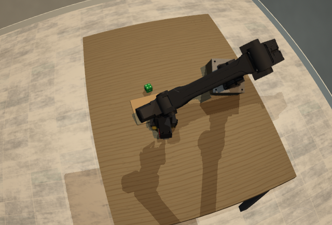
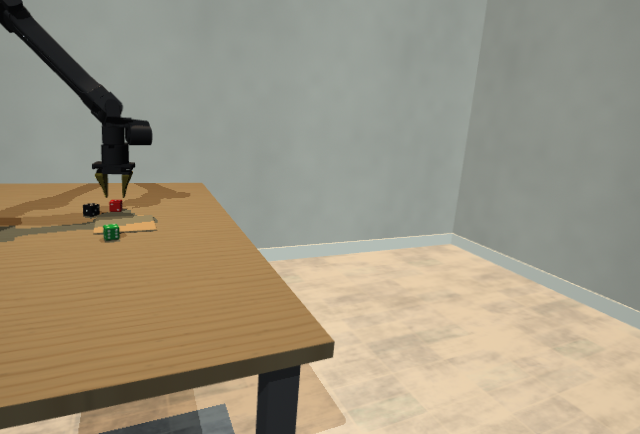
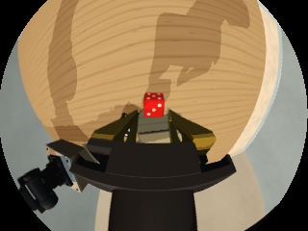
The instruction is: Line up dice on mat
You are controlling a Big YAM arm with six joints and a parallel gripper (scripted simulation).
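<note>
Now: hand 30 mm above the red die. From my hand the other things lie so: black die: 60 mm behind, 40 mm to the right, 30 mm below; then tan mat: 40 mm ahead, 150 mm to the right, 50 mm below; then green die: 10 mm ahead, 250 mm to the right, 30 mm below.
</note>
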